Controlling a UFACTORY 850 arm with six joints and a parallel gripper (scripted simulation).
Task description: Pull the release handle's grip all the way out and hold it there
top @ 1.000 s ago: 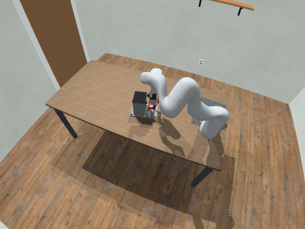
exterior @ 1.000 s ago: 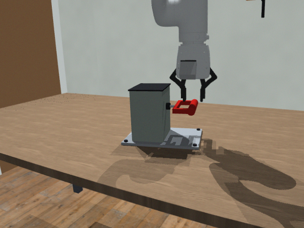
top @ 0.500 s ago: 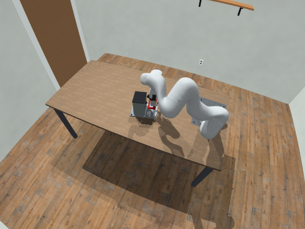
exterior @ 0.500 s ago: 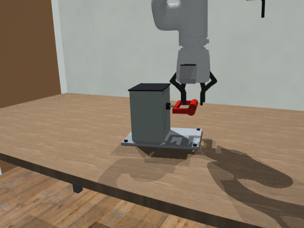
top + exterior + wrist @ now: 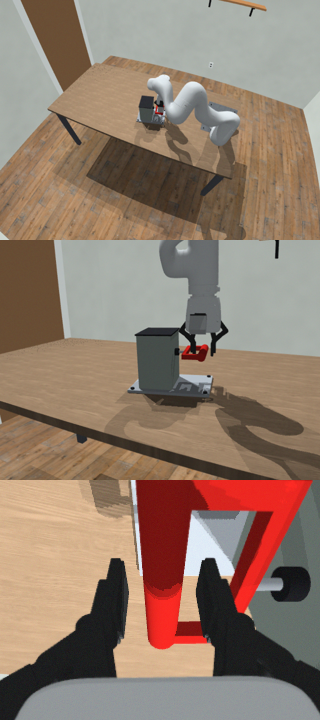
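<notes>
The grey baseplate lies 90 mm ahead of my hand, 30 mm to the left of it and 110 mm below it.
</notes>
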